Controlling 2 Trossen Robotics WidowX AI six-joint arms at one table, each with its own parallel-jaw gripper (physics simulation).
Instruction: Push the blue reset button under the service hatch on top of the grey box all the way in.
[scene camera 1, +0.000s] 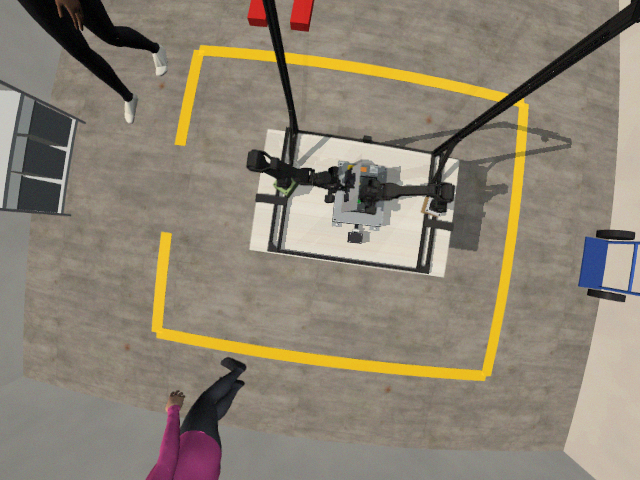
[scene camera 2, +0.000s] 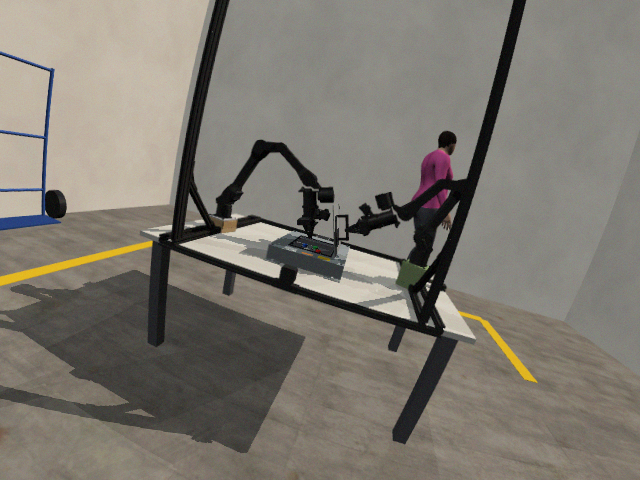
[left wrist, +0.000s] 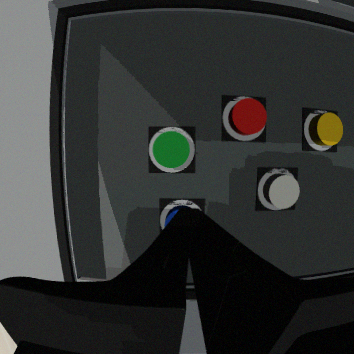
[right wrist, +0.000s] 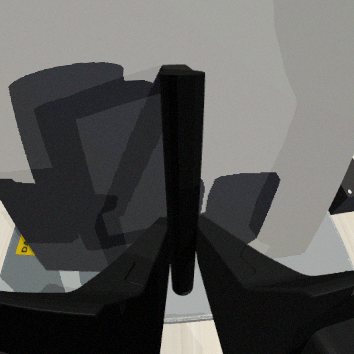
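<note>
The grey box (scene camera 2: 305, 264) (scene camera 1: 356, 218) stands on the table, its service hatch (scene camera 2: 336, 222) (right wrist: 245, 100) raised upright. The blue button (left wrist: 172, 219) (scene camera 2: 304, 245) is in the dark recessed panel, near the green button (left wrist: 171, 149). My left gripper (left wrist: 187, 216) (scene camera 2: 309, 236) is shut and empty, pointing down with its tips over the blue button. They hide most of it; contact and how deep it sits cannot be told. My right gripper (right wrist: 180, 224) (scene camera 2: 352, 228) is shut on the hatch's black handle (right wrist: 183, 145) (scene camera 2: 346, 227), beside the raised hatch.
Red (left wrist: 248, 116), white (left wrist: 284, 191) and yellow (left wrist: 330, 129) buttons share the panel. A dark rim (left wrist: 59, 150) surrounds it. A green bin (scene camera 2: 410, 273) and a tan box (scene camera 2: 224, 223) stand near the arm bases. Black frame posts (scene camera 2: 195, 118) rise from the table. A person (scene camera 2: 434, 170) stands beyond.
</note>
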